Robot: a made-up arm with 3 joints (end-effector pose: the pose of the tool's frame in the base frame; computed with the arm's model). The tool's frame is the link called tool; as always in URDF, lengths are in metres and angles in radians.
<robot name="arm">
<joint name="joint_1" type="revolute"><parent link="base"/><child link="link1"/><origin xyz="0 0 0.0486" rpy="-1.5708 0 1.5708"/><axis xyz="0 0 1"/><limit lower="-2.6" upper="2.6" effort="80" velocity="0.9"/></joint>
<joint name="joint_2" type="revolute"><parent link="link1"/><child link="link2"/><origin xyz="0.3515 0.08 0.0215" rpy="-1.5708 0 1.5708"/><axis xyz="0 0 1"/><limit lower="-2.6" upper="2.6" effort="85" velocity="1.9"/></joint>
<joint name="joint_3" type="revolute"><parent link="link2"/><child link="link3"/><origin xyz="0.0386 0.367 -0.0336" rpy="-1.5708 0 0"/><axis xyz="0 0 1"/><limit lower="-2.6" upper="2.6" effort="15" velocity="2.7"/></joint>
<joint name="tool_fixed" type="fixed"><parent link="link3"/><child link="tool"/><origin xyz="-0.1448 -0.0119 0.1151" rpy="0 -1.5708 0"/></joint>
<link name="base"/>
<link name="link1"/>
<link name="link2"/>
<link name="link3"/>
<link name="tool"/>
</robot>
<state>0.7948 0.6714 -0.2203</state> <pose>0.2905 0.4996 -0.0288 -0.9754 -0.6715 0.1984</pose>
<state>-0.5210 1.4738 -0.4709</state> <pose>-0.0702 0.1782 0.6225 0.0407 -1.2964 -0.7014</pose>
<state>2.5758 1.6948 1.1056</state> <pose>-0.0967 0.0012 -0.4203 -1.0778 0.4853 1.7540</pose>
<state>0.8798 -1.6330 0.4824</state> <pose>0.0325 -0.2406 -0.5492 -0.3045 1.2754 -1.0337</pose>
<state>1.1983 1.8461 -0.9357</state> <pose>-0.2073 0.5232 -0.2780 -1.4088 -2.1077 0.2784</pose>
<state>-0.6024 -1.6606 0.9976</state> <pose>-0.0349 0.5307 -0.2696 1.1860 1.7736 -0.3551</pose>
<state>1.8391 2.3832 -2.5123</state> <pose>-0.2692 0.2194 -0.5095 0.8464 2.4373 0.8528</pose>
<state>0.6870 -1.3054 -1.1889</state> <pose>0.1304 0.0568 -0.6942 -1.5699 1.4418 0.3696</pose>
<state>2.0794 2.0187 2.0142</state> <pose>-0.1298 0.2255 -0.3741 -0.0414 0.9251 1.7945</pose>
